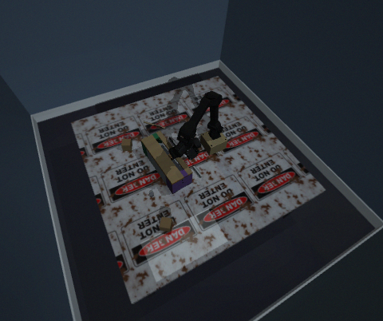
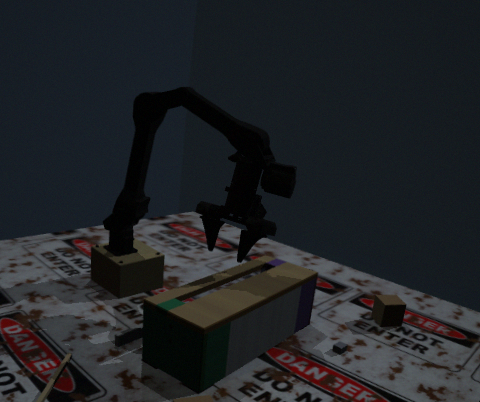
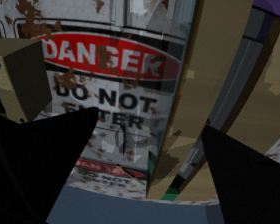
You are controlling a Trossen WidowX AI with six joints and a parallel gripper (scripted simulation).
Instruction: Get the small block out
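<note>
The box lies 9 cm below my gripper tip, 6 cm ahead of it and 5 cm to the right of it.
</note>
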